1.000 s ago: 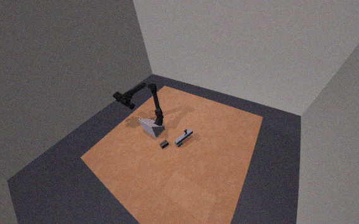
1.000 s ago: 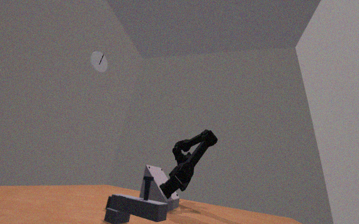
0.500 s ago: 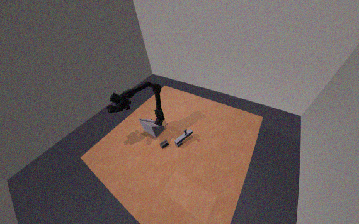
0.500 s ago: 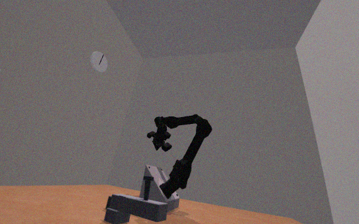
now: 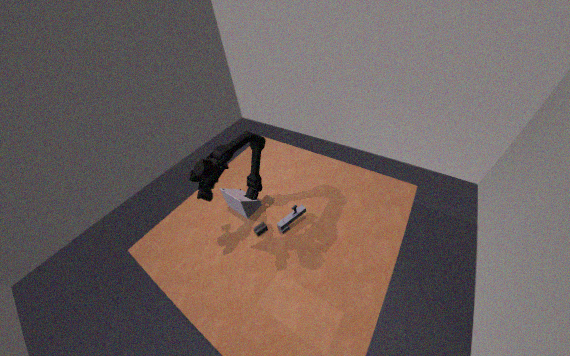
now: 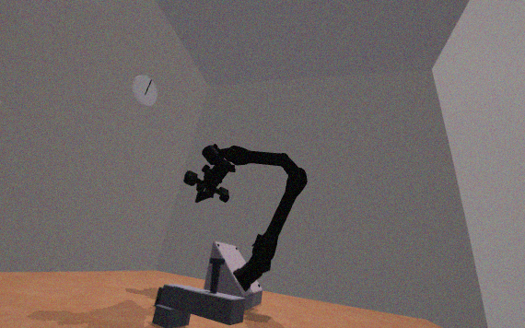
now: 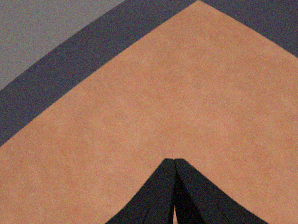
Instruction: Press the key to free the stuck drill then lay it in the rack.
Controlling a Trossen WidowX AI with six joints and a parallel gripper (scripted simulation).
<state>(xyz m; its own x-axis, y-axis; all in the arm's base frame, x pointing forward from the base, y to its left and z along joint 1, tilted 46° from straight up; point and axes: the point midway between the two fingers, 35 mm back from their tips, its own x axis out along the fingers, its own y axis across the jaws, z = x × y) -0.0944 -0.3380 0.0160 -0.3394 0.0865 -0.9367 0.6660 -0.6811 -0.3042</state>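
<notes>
Now: gripper tip 37 cm short of the dark key, 26 cm to the right of it and 21 cm above it. The rest, counted from my gripper tip: grey holder block 36 cm ahead, 27 cm below, 23 cm to the left; dark rack 29 cm below, 22 cm ahead, 11 cm to the left; drill 35 cm ahead, 26 cm below, 22 cm to the left.
</notes>
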